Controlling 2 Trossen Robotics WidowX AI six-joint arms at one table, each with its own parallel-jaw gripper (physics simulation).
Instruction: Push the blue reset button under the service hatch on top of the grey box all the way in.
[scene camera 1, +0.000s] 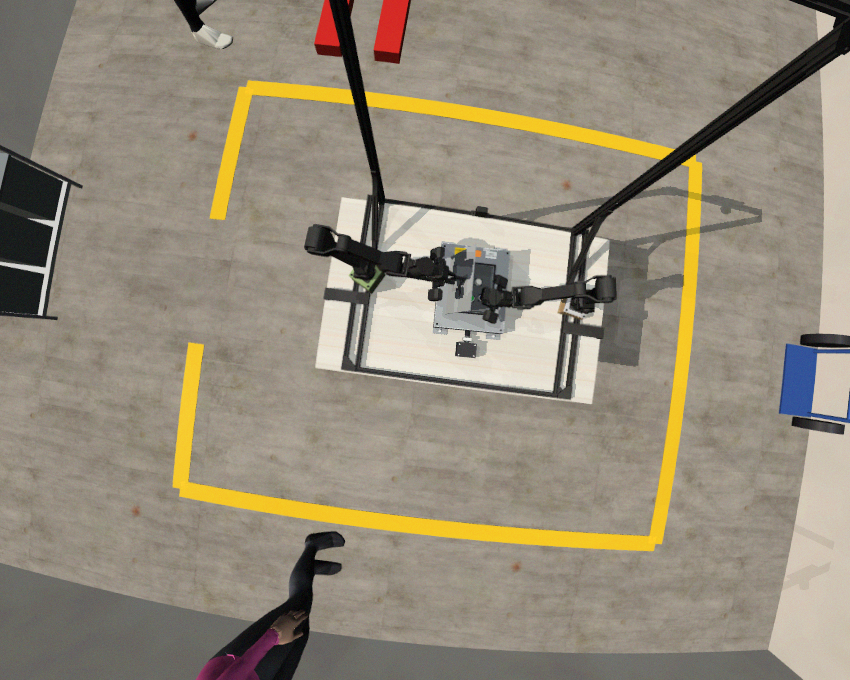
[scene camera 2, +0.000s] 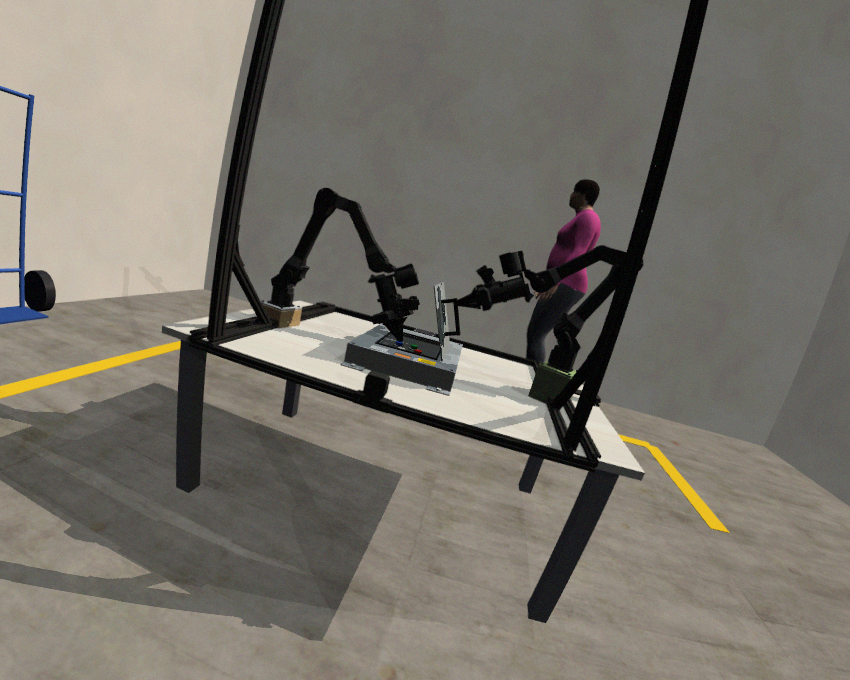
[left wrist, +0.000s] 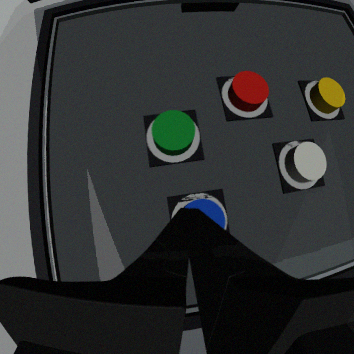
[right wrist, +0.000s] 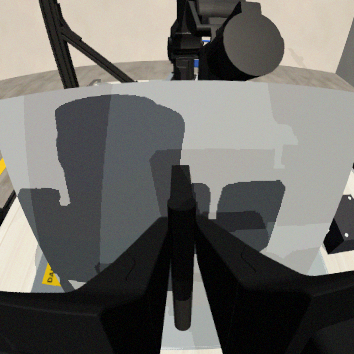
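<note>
The grey box (scene camera 1: 501, 265) (scene camera 2: 400, 368) lies on the table. Its service hatch (scene camera 2: 440, 319) (right wrist: 230, 120) stands upright, and the panel beneath is uncovered. The blue reset button (left wrist: 212, 216) shows in the left wrist view, its lower part hidden by my left gripper (left wrist: 187, 216) (scene camera 2: 399, 339). This gripper is shut and empty, pointing down with its tips at the blue cap. Contact and how deep the cap sits cannot be told. My right gripper (right wrist: 180, 224) (scene camera 2: 462, 301) is shut on the hatch's black handle (right wrist: 181, 270) (scene camera 2: 457, 320).
A green button (left wrist: 173, 131), a red button (left wrist: 251, 87), a yellow button (left wrist: 332, 92) and a white button (left wrist: 310, 161) stand on the same panel. A small black block (scene camera 1: 465, 348) is beside the box. Black frame posts (scene camera 2: 244, 163) (scene camera 2: 662, 170) rise at the table's sides.
</note>
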